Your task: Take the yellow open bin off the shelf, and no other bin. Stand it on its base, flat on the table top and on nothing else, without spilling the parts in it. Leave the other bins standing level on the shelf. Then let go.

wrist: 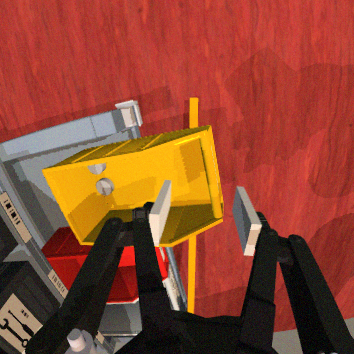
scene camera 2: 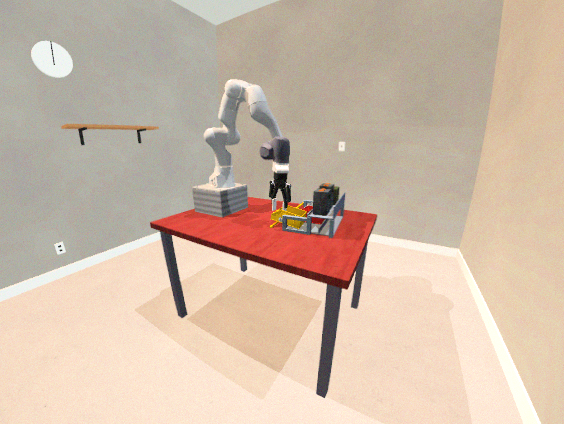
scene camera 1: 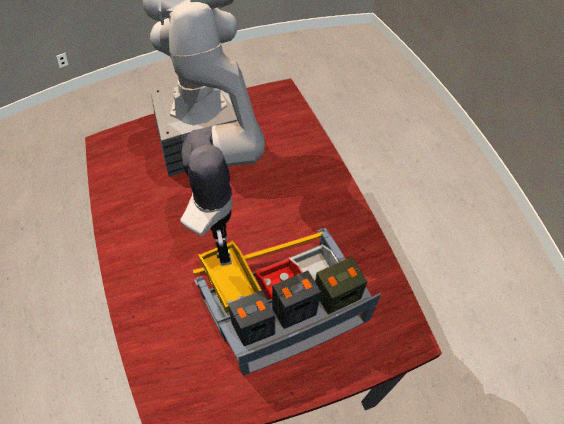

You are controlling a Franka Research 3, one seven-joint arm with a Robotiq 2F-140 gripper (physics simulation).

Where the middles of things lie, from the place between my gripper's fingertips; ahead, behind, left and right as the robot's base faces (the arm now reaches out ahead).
I see the yellow open bin (scene camera 1: pixel 230 281) 6 cm ahead of my hand and 1 cm below it. Round my hand: pale grey open bin (scene camera 1: pixel 319 258) 10 cm ahead, 24 cm to the left, 3 cm below; then red bin (scene camera 1: pixel 273 272) 12 cm ahead, 14 cm to the left, 3 cm below; then yellow rail (wrist: pixel 191 241) 9 cm to the left, 4 cm below.
